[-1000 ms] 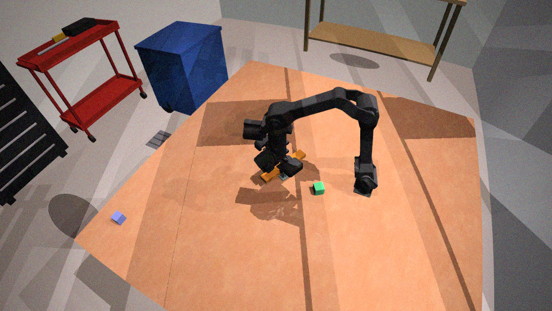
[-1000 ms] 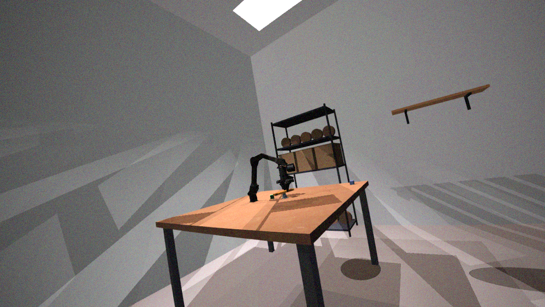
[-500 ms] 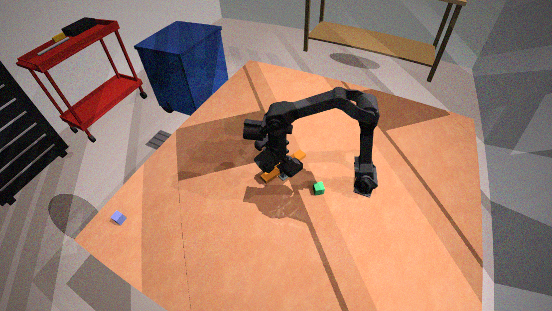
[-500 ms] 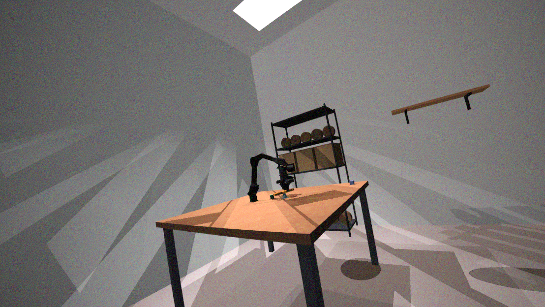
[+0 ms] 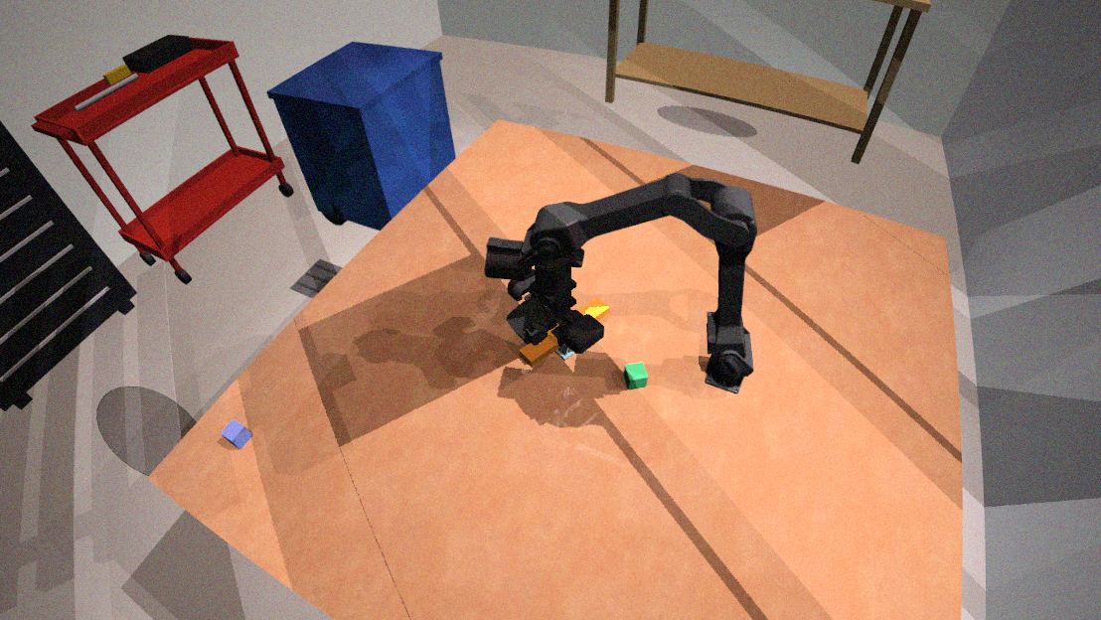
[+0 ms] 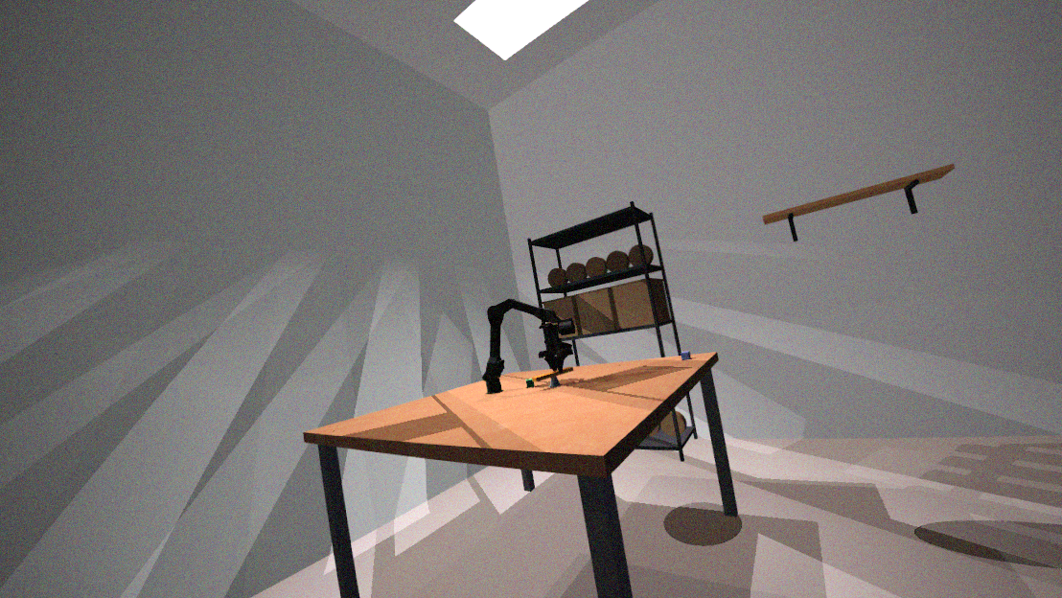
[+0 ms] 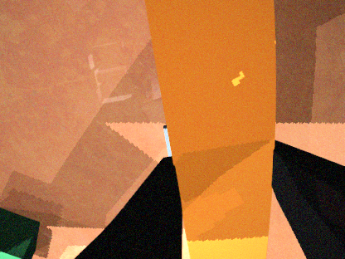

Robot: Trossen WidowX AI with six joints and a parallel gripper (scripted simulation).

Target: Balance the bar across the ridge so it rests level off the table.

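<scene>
Now: gripper tip 10 mm past the yellow-orange bar and 30 mm to the left of it. Also, from my gripper tip: green cube (160 mm behind, 10 mm to the right, 30 mm below); purple cube (430 mm ahead, 410 mm to the left, 30 mm below).
</scene>
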